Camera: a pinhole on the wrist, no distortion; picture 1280 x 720 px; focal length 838.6 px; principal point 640.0 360.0 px. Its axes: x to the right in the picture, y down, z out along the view. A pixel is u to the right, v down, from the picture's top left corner.
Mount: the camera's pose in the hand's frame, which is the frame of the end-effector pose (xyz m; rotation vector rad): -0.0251 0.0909 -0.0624 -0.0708 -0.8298 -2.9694
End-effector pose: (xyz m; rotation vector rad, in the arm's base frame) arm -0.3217 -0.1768 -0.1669 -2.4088 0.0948 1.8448
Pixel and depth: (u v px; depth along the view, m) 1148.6 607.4 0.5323
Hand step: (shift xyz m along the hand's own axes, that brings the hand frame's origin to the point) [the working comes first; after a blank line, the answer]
In the camera's frame: 0.3228 0.1570 0.5323

-0.3211 0.2192 0.4927
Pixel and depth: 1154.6 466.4 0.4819
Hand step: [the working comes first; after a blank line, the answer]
In the camera's frame: 0.2957 0.0611 0.4819

-0.3020 0.2761 0.3985
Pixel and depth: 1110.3 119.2 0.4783
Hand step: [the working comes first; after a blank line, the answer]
In the camera's frame: 0.2682 -0.1373 0.4783

-0.2882 0.4448 0.2913
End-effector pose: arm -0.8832 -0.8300 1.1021 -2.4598 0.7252 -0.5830
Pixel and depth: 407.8 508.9 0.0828
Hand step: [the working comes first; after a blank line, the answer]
In the camera's frame: -0.0229 0.0147 0.0828

0.0011 0.1223 0.0146
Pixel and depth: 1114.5 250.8 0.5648
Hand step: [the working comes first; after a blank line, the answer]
In the camera's frame: 0.3196 -0.0735 0.5648

-0.3326 0.4331 0.4012
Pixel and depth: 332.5 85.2 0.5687
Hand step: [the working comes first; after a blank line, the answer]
In the camera's frame: -0.2085 -0.1864 0.5687

0.1865 0.5541 0.3147
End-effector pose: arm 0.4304 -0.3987 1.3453 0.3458 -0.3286 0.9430
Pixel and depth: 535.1 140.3 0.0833
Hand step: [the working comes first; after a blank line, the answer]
In the camera's frame: -0.0104 -0.0218 0.0833

-0.0138 0.1532 -0.0031
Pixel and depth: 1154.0 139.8 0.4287
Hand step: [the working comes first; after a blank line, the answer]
In the camera's frame: 0.2628 -0.1126 0.4287

-0.2825 0.3982 0.2614
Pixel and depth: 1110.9 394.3 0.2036
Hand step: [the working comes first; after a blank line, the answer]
In the camera's frame: 0.1143 0.0083 0.2036

-0.1327 0.1845 0.1227
